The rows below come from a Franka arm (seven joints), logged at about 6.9 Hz.
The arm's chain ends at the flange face. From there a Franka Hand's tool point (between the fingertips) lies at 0.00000 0.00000 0.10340 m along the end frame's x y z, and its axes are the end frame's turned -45 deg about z.
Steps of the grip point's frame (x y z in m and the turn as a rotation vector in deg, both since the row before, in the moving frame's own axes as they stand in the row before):
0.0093 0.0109 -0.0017 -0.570 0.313 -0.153
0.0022 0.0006 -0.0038 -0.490 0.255 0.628
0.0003 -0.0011 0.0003 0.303 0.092 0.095
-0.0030 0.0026 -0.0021 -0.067 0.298 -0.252
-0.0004 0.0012 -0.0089 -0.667 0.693 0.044
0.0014 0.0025 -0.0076 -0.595 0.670 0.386
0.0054 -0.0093 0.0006 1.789 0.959 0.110
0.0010 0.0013 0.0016 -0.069 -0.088 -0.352
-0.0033 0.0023 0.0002 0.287 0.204 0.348
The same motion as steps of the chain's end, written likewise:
0.0132 0.0008 -0.0017 -0.182 0.624 -0.153
0.0010 -0.0014 -0.0038 -0.166 0.527 0.628
-0.0003 -0.0005 0.0003 0.279 -0.149 0.095
-0.0007 0.0043 -0.0021 0.163 0.258 -0.252
-0.0012 0.0012 -0.0089 0.018 0.962 0.044
0.0011 0.0009 -0.0076 0.053 0.894 0.386
-0.0017 -0.0069 0.0007 1.943 -0.587 0.110
0.0016 0.0000 0.0016 -0.111 -0.013 -0.352
-0.0006 0.0046 0.0002 0.347 -0.059 0.348

